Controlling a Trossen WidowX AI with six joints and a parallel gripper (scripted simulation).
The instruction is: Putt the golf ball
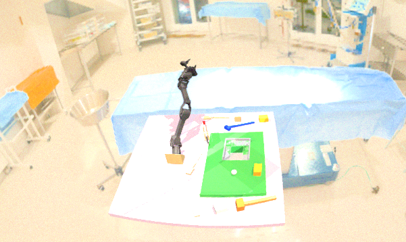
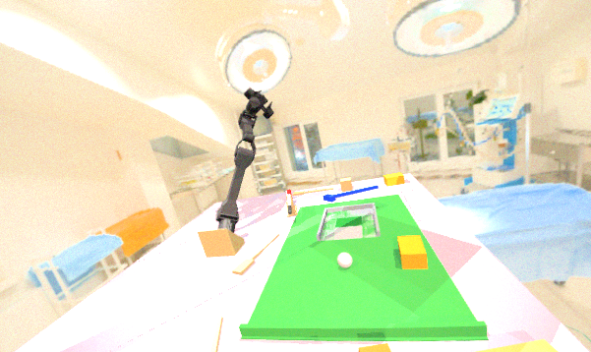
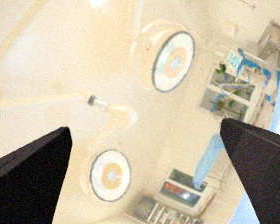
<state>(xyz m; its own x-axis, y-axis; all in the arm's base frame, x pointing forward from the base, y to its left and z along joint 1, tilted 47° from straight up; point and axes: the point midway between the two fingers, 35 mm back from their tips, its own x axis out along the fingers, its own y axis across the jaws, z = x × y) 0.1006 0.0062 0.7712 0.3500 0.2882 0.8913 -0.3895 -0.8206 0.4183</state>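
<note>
The red putter lies 55 cm below my gripper tip, 29 cm to the right of it and 10 cm ahead of it. Also, from my gripper tip: green mat (60 cm below, 58 cm to the right, 40 cm ahead); white golf ball (71 cm to the right, 58 cm below, 41 cm ahead); blue putter (59 cm below, 38 cm ahead, 12 cm to the right).
</note>
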